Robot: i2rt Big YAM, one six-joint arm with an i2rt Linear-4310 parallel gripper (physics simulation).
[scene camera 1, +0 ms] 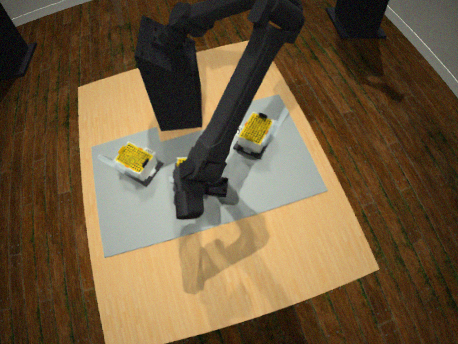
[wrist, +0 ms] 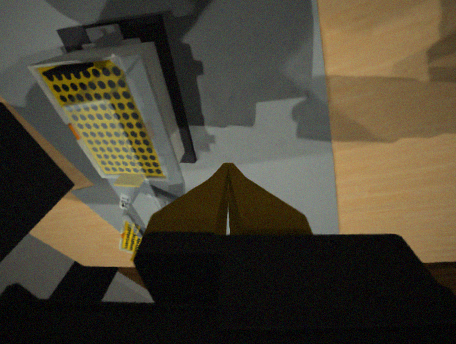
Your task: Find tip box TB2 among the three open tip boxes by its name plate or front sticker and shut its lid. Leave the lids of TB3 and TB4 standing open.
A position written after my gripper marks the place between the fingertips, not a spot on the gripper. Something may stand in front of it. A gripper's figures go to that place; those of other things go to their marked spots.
Labels:
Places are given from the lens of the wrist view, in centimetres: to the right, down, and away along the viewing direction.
my gripper (wrist: 228,171): 0, 0, 13
grey mat (wrist: 253,87): 2, -8, 19

